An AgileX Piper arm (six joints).
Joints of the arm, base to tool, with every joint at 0 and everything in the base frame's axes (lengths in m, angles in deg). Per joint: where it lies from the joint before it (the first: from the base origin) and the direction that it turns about. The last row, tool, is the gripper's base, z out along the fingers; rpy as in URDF.
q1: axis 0 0 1 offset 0.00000 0.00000 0.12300
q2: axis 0 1 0 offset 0.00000 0.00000 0.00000
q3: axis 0 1 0 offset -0.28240 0.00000 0.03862
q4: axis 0.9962 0 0.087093 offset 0.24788 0.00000 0.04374
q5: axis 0 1 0 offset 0.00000 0.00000 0.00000
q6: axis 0.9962 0 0.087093 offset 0.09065 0.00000 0.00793
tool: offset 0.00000 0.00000 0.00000 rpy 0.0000 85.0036 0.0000
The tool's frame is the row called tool.
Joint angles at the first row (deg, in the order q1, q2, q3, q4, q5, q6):
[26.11, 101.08, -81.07, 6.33, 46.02, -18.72]
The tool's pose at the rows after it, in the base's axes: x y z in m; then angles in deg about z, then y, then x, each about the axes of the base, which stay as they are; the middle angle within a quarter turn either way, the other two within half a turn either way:
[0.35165 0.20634 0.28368 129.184 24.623 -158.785]
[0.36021 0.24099 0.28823 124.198 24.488 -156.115]
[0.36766 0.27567 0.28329 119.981 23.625 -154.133]
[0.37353 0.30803 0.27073 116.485 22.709 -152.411]
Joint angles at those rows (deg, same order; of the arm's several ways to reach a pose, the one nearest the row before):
[29.35, 104.80, -89.01, 6.41, 47.64, -19.77]
[32.75, 109.80, -97.14, 6.50, 49.15, -20.58]
[35.85, 115.61, -105.00, 6.65, 50.44, -21.34]
[38.50, 121.55, -111.93, 6.97, 50.79, -22.10]

